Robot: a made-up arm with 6 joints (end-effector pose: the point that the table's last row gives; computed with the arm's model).
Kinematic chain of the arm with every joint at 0, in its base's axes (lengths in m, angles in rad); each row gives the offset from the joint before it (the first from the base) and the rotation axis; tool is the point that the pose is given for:
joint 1: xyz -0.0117 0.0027 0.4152 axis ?
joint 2: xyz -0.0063 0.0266 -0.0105 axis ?
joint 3: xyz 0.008 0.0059 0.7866 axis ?
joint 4: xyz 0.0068 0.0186 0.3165 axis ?
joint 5: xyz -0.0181 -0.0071 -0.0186 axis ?
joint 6: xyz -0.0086 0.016 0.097 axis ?
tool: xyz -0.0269 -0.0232 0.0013
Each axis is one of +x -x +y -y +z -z.
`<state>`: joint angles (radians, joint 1 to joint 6).
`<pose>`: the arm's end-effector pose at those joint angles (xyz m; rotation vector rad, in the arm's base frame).
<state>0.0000 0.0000 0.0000 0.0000 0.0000 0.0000</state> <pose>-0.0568 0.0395 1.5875 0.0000 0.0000 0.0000</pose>
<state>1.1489 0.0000 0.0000 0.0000 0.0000 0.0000</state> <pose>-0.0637 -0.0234 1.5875 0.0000 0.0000 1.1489</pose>
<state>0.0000 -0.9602 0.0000 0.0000 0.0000 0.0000</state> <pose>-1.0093 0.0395 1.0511 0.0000 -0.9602 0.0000</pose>
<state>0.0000 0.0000 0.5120 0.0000 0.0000 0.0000</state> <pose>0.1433 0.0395 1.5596 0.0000 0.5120 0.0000</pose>
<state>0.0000 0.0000 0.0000 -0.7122 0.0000 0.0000</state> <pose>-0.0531 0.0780 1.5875 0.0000 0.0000 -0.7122</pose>
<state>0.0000 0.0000 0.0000 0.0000 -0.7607 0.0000</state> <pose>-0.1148 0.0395 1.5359 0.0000 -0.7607 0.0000</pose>
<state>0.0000 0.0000 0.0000 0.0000 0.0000 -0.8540</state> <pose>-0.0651 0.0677 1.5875 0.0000 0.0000 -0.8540</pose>
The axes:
joint 1: +z
joint 2: +y
joint 3: +y
joint 4: +z
joint 5: +y
joint 6: +z

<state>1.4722 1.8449 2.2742 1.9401 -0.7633 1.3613</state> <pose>0.0436 0.4057 0.0213 1.1518 1.3614 -0.3607</pose>
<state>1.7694 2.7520 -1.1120 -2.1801 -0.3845 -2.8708</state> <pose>-0.2089 0.6494 -0.4169 0.9409 -2.2090 -1.7908</pose>
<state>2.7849 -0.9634 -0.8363 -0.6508 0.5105 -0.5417</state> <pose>0.9448 -0.4160 0.7704 1.3378 0.8519 1.5517</pose>
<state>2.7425 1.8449 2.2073 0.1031 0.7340 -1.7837</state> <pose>-0.4381 0.0806 -0.0292 1.2644 0.8968 0.7768</pose>
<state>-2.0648 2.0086 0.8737 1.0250 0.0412 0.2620</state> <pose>-0.3886 -0.7058 -0.3206 2.8917 -0.2983 -0.0844</pose>
